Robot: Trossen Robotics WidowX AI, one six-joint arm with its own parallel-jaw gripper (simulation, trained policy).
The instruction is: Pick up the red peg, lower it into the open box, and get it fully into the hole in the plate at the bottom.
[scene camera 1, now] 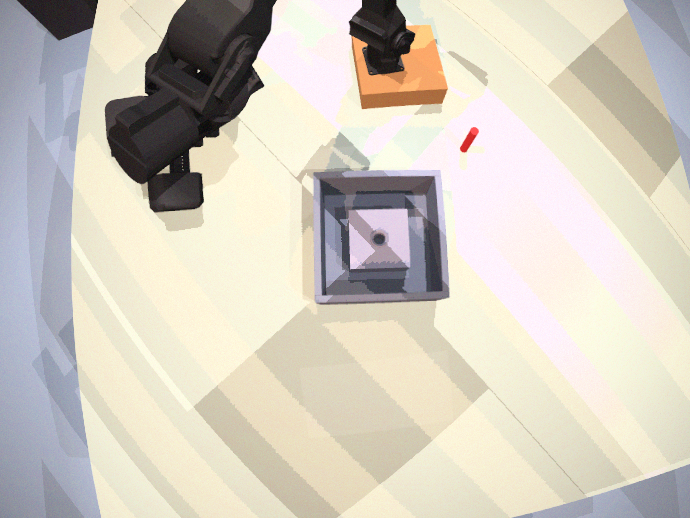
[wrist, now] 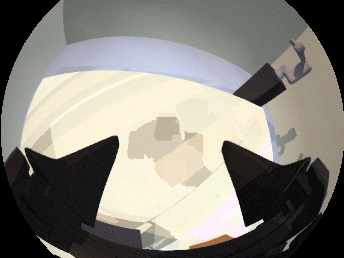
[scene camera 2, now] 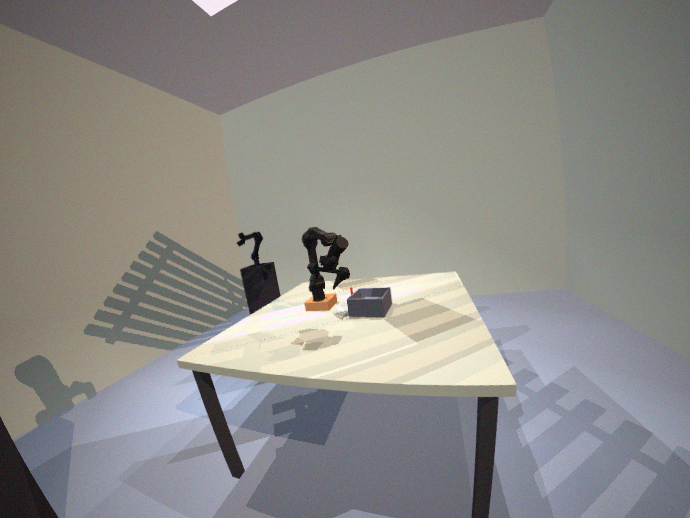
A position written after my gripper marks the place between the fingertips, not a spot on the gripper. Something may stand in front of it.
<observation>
In view: my gripper (scene camera 1: 151,148), a grey box (scene camera 1: 420,192) and a plate (scene camera 1: 391,226).
The grey box shows as well in scene camera 2 (scene camera 2: 357,306). My gripper shows as well in the wrist view (wrist: 171,143). The wrist view misses the plate, which is hidden by my gripper.
</observation>
